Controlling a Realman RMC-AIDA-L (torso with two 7-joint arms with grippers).
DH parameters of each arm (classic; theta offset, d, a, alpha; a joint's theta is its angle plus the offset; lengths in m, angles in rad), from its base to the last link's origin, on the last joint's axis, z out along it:
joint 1: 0 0.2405 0 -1.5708
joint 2: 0 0 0 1.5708
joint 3: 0 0.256 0 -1.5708
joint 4: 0 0 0 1.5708
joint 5: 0 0.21 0 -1.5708
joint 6: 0 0 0 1.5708
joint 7: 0 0.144 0 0
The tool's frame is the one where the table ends.
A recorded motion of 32 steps. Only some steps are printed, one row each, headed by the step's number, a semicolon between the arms.
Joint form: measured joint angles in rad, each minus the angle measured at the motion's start. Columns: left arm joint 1, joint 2, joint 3, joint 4, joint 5, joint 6, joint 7; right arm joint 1, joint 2, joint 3, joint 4, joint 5, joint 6, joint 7.
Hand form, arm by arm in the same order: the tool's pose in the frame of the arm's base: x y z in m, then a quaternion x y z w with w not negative. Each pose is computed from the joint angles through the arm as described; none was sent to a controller.
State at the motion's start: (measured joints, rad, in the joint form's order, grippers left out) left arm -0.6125 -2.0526 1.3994 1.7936 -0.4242 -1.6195 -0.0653; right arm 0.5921 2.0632 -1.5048 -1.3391 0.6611 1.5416 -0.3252
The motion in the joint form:
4: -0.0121 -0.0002 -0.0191 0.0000 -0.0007 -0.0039 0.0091; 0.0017 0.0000 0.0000 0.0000 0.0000 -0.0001 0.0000
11: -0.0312 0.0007 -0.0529 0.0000 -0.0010 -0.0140 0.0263; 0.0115 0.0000 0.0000 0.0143 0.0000 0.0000 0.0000
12: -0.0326 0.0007 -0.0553 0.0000 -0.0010 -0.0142 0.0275; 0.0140 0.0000 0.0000 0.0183 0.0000 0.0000 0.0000
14: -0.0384 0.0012 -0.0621 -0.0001 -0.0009 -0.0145 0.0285; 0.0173 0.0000 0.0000 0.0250 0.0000 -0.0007 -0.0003
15: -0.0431 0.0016 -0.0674 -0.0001 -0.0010 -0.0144 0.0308; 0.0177 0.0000 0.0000 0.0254 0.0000 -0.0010 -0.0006
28: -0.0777 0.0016 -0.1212 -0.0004 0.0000 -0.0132 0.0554; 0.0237 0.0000 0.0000 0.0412 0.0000 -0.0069 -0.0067
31: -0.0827 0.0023 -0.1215 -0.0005 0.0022 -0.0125 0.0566; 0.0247 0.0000 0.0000 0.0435 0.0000 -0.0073 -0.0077
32: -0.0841 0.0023 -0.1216 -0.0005 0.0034 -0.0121 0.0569; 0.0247 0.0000 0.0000 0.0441 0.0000 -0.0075 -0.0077
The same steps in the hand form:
4: -0.1014 0.3609 0.0697 -0.81960 -0.45070 0.03408 0.35209; 0.1687 0.3405 -0.0232 -0.88736 0.41225 -0.15135 0.14050
11: -0.0982 0.3643 0.0766 -0.81995 -0.44741 0.02819 0.35597; 0.1685 0.3415 -0.0245 -0.88698 0.41281 -0.15418 0.13817
12: -0.0979 0.3646 0.0771 -0.81999 -0.44709 0.02753 0.35632; 0.1685 0.3418 -0.0249 -0.88682 0.41307 -0.15498 0.13752
14: -0.0964 0.3657 0.0786 -0.81990 -0.44632 0.02494 0.35767; 0.1688 0.3421 -0.0255 -0.88646 0.41370 -0.15616 0.13656
15: -0.0952 0.3665 0.0798 -0.82026 -0.44494 0.02296 0.35872; 0.1688 0.3422 -0.0256 -0.88656 0.41350 -0.15614 0.13659
28: -0.0870 0.3734 0.0910 -0.82104 -0.43641 0.00502 0.36798; 0.1699 0.3432 -0.0271 -0.88668 0.41301 -0.15792 0.13523
31: -0.0854 0.3741 0.0915 -0.82180 -0.43381 0.00454 0.36937; 0.1700 0.3433 -0.0273 -0.88672 0.41287 -0.15834 0.13488
32: -0.0850 0.3743 0.0917 -0.82191 -0.43309 0.00439 0.36997; 0.1701 0.3433 -0.0274 -0.88663 0.41306 -0.15841 0.13482

